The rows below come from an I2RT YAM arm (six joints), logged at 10 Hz.
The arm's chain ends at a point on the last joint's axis. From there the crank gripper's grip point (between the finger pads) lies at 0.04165 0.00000 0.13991 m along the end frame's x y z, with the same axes.
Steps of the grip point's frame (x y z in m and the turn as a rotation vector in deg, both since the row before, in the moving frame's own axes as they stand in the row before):
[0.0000 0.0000 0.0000 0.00 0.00 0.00]
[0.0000 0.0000 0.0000 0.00 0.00 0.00]
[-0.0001 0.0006 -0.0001 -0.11 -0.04 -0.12]
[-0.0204 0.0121 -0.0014 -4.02 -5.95 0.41]
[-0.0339 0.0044 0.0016 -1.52 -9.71 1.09]
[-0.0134 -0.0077 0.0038 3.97 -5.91 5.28]
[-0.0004 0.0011 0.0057 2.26 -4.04 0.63]
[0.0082 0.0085 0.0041 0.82 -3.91 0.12]
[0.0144 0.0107 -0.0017 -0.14 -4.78 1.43]
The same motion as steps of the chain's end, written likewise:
[0.0000 0.0000 0.0000 0.00 0.00 0.00]
[0.0000 0.0000 0.0000 0.00 0.00 0.00]
[0.0000 0.0004 -0.0001 -0.11 -0.04 -0.12]
[-0.0056 0.0019 -0.0046 -4.02 -5.95 0.41]
[-0.0097 0.0000 -0.0034 -1.52 -9.71 1.09]
[0.0009 -0.0011 0.0005 3.97 -5.91 5.28]
[0.0095 0.0063 0.0032 2.26 -4.04 0.63]
[0.0178 0.0104 0.0016 0.82 -3.91 0.12]
[0.0262 0.0095 -0.0047 -0.14 -4.78 1.43]

